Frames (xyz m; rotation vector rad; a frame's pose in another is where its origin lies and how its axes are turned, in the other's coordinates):
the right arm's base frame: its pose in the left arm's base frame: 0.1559 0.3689 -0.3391 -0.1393 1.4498 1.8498
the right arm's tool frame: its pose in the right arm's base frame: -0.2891 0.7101 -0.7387 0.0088 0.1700 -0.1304
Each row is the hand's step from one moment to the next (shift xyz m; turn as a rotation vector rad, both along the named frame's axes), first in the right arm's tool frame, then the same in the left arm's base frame.
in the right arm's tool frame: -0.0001 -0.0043 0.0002 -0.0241 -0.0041 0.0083
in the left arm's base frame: 0.0031 0.0001 -0.0029 0.0210 -0.0005 0.0151
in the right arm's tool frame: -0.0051 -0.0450 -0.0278 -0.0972 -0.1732 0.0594
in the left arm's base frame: 0.0283 -0.0280 -0.0352 0.2014 0.0217 -0.0440
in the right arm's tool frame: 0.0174 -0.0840 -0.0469 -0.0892 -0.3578 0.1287
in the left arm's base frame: 0.0361 -0.0384 -0.0823 0.3434 0.0888 -0.1636
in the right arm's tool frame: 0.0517 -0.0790 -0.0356 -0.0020 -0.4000 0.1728
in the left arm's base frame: 0.0126 -0.0160 -0.0988 0.3260 0.1600 -0.2407
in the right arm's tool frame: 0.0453 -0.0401 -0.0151 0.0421 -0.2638 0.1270
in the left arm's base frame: -0.0055 0.0012 -0.0621 0.1894 0.1327 -0.1844
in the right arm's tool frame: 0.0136 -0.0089 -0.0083 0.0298 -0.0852 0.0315
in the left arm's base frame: -0.0048 -0.0032 -0.0173 0.0481 0.0395 -0.0726
